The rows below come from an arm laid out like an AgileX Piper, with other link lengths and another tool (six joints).
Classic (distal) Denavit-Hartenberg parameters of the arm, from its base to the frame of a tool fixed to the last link. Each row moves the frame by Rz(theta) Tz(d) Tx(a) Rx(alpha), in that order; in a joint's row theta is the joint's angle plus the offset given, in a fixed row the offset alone. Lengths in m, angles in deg.
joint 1: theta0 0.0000; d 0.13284; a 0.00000; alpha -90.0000
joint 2: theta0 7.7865; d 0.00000; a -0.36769; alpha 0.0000
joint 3: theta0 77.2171; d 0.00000; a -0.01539; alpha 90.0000
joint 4: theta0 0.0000; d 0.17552; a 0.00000; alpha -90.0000
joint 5: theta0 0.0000; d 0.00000; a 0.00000; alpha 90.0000
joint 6: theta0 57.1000; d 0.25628; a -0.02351; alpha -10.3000
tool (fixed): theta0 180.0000; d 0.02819; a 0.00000; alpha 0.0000
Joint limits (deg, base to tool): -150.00..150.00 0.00..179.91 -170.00..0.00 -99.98..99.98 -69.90..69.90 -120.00..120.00
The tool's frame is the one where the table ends.
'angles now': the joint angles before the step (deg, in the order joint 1, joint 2, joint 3, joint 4, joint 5, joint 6). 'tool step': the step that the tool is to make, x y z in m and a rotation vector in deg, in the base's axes. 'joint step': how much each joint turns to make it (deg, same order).
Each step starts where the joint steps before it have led.
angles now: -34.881 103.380 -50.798 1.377 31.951 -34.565
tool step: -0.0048 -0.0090 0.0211 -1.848 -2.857 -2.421
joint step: -1.663 -3.641 0.013 -0.002 0.220 0.782
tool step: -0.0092 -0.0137 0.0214 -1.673 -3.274 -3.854
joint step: -3.117 -3.609 -0.011 0.897 0.010 0.141
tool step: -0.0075 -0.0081 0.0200 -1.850 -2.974 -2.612
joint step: -2.097 -3.465 0.216 0.651 -0.214 0.106
